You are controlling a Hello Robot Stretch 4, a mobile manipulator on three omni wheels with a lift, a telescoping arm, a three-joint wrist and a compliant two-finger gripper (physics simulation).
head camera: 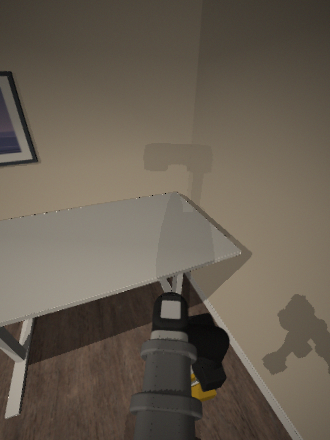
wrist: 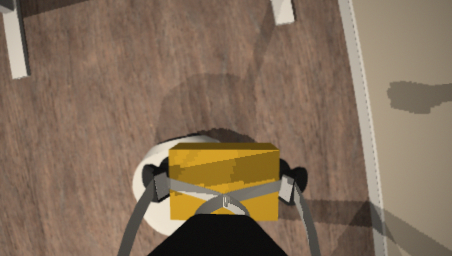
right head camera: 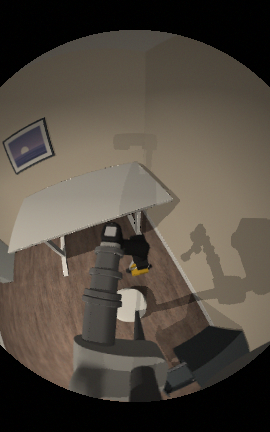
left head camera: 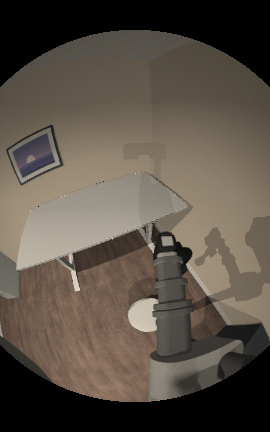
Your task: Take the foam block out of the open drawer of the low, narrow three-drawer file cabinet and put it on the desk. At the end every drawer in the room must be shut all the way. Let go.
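My gripper (wrist: 224,172) is shut on the yellow foam block (wrist: 225,162) (head camera: 204,393) (right head camera: 140,270), with a fingertip at each side of it. In the wrist view they hang over the floor, in front of the desk's near edge. The white desk (head camera: 90,260) (left head camera: 95,215) (right head camera: 70,207) stands ahead, with bare top in view. The dark low file cabinet (right head camera: 212,347) (left head camera: 252,332) is at the lower right, with a drawer (right head camera: 181,377) pulled out toward the robot. Part of the cabinet is hidden in the left head view.
Part of another, grey cabinet (left head camera: 7,272) (right head camera: 5,260) shows at the left edge, its drawer fronts not visible. Desk legs (head camera: 20,372) (wrist: 17,50) reach the floor. The wall (head camera: 280,210) runs close along the right side. A white round part (left head camera: 144,315) (right head camera: 132,306) lies below the arm.
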